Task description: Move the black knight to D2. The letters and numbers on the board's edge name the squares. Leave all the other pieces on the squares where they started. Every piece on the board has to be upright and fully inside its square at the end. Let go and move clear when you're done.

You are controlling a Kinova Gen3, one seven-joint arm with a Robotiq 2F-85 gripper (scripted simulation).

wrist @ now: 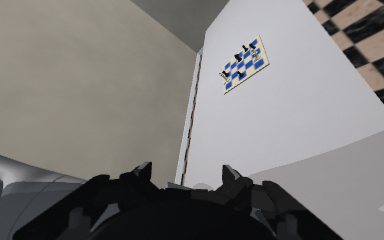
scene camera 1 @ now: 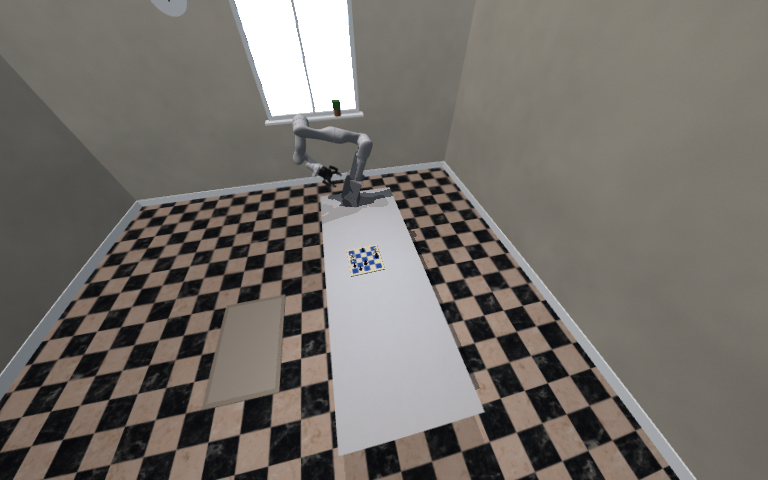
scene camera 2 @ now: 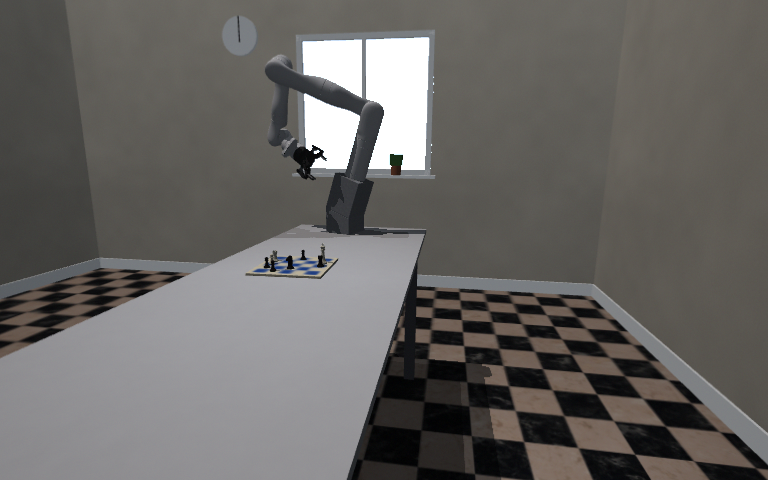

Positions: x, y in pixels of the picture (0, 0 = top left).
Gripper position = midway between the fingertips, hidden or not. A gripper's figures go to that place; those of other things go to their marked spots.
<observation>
My gripper (wrist: 187, 171) is 16 cm from the lens. A blue-and-cream chessboard (wrist: 248, 65) is 65 cm from the lens.
</observation>
